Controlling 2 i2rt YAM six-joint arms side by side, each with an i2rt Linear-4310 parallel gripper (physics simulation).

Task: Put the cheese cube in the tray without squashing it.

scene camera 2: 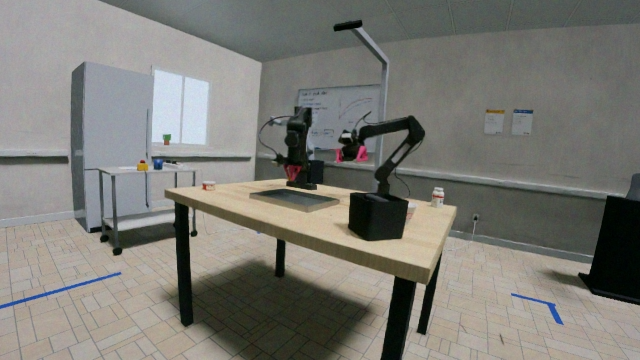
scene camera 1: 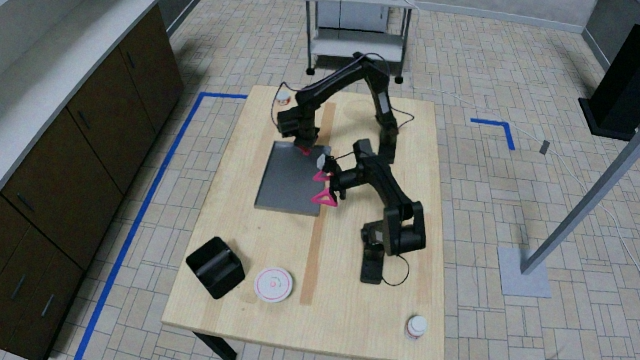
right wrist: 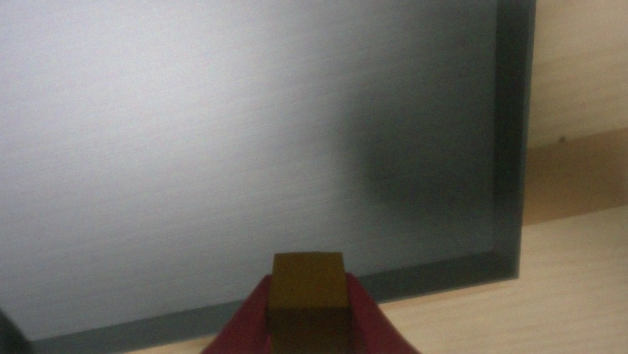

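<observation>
The cheese cube [right wrist: 308, 285] is a dark yellow block in the right wrist view, between the pink fingers of my right gripper [scene camera 1: 305, 150] [scene camera 2: 293, 178] [right wrist: 309, 289]. That gripper is shut on it and points down, above the grey tray [scene camera 1: 286, 209] [scene camera 2: 320, 206] [right wrist: 511, 125] near its top edge in scene camera 1. In the right wrist view the cube overlaps the tray's lower edge. The cube cannot be made out in the scene views. My left gripper [scene camera 1: 317, 188] [scene camera 2: 351, 157] is wide open and empty, raised near the tray's right side in scene camera 1.
A black bin [scene camera 1: 215, 267] [scene camera 2: 377, 217] stands at the table's lower left in scene camera 1, beside a round white container [scene camera 1: 273, 284]. A white bottle [scene camera 1: 416, 326] [scene camera 2: 437, 197] stands at the lower right corner. A small jar [scene camera 1: 283, 98] [scene camera 2: 208, 185] stands near the top left corner.
</observation>
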